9 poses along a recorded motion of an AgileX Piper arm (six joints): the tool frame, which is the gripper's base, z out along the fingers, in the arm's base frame.
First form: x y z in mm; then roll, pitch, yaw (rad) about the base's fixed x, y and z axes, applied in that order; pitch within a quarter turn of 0, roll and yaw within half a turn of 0.
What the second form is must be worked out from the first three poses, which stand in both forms.
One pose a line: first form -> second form
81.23 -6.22 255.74 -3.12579 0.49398 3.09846 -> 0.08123 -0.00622 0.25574 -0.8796 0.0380 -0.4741 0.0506 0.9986 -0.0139
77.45 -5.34 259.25 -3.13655 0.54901 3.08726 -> 0.07745 -0.00534 0.25925 -0.8518 0.0463 -0.5218 0.0569 0.9984 -0.0043
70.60 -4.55 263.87 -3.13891 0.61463 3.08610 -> 0.07060 -0.00455 0.26387 -0.8157 0.0453 -0.5767 0.0570 0.9984 -0.0022
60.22 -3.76 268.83 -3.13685 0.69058 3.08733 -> 0.06022 -0.00376 0.26883 -0.7697 0.0418 -0.6370 0.0573 0.9984 -0.0037
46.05 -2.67 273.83 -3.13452 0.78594 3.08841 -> 0.04605 -0.00267 0.27383 -0.7057 0.0376 -0.7075 0.0582 0.9983 -0.0050
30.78 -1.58 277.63 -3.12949 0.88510 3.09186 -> 0.03078 -0.00158 0.27763 -0.6324 0.0315 -0.7740 0.0591 0.9982 -0.0077
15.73 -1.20 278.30 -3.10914 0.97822 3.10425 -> 0.01573 -0.00120 0.27830 -0.5581 0.0209 -0.8295 0.0642 0.9978 -0.0181
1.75 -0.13 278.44 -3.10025 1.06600 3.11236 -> 0.00175 -0.00013 0.27844 -0.4834 0.0141 -0.8753 0.0654 0.9977 -0.0200
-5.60 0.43 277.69 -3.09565 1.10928 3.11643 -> -0.00560 0.00043 0.27769 -0.4452 0.0112 -0.8954 0.0662 0.9976 -0.0205
